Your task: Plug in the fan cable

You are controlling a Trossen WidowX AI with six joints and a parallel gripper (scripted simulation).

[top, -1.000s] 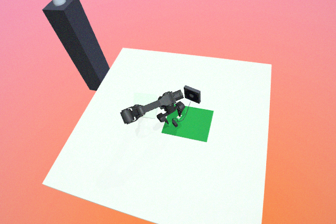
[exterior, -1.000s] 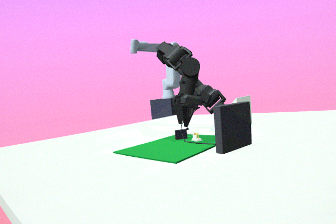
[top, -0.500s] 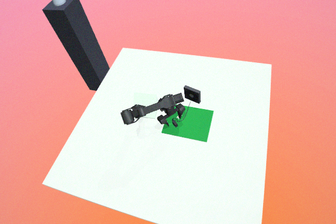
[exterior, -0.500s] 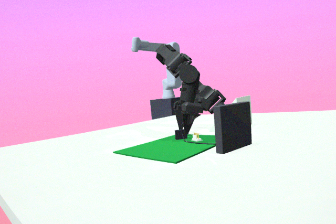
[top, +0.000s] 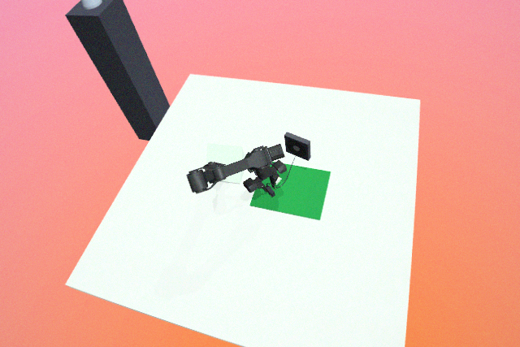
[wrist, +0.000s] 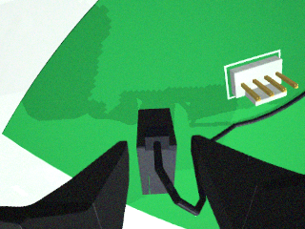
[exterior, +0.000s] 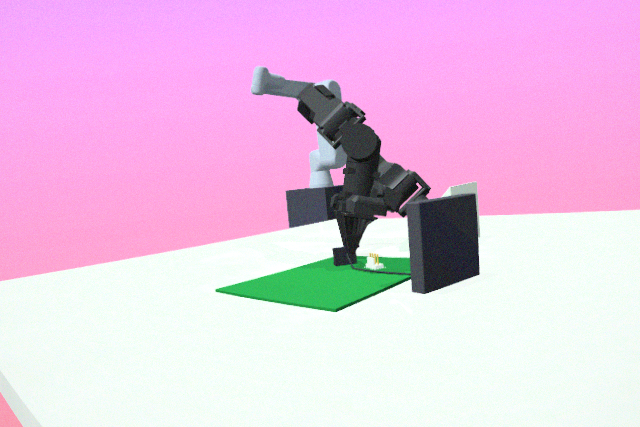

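Now: gripper tip 6 cm to the right of the white four-pin fan header, 2 cm short of it and 2 cm above it. Round my gripper tip: green board: 8 cm ahead, 4 cm to the left, 4 cm below; then fan: 22 cm to the left, 7 cm ahead, 3 cm above; then dark fan plug: 1 cm to the right, 1 cm ahead.
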